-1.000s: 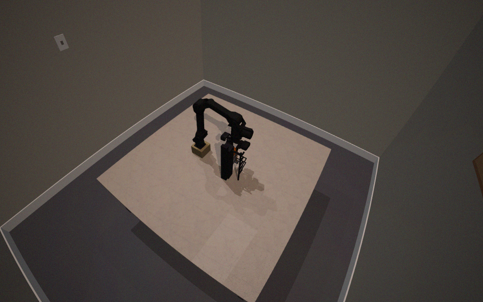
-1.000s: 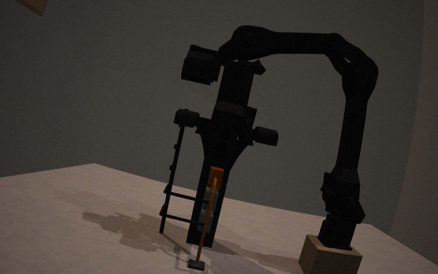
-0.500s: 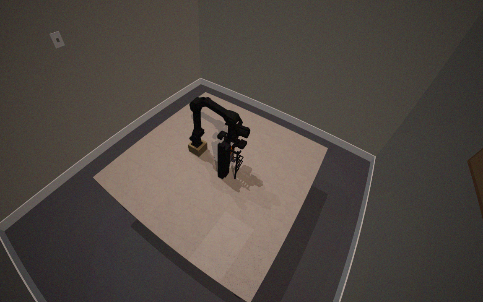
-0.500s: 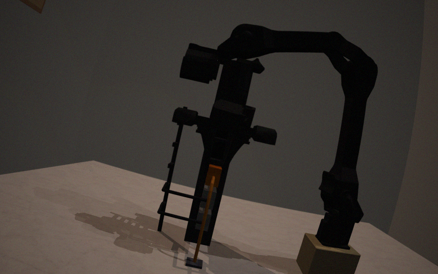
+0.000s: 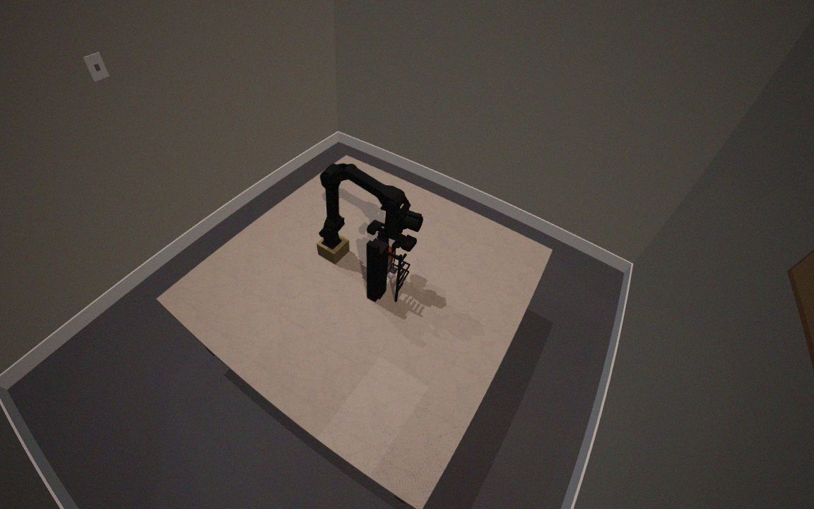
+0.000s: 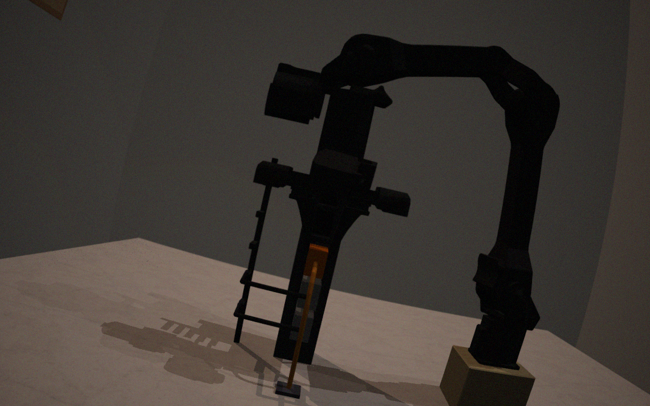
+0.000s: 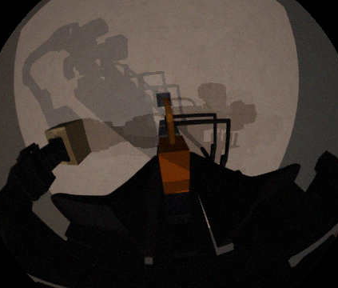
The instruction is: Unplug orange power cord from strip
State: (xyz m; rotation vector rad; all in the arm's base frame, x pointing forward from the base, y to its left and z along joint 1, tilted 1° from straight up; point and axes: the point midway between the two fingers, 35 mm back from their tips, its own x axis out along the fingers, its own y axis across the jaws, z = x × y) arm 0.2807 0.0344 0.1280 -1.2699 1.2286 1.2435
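Now: the orange plug 3 cm to the right of my gripper tip and 1 cm ahead of it. From my gripper tip the other things lie so: dark block: 17 cm below, 4 cm to the left.
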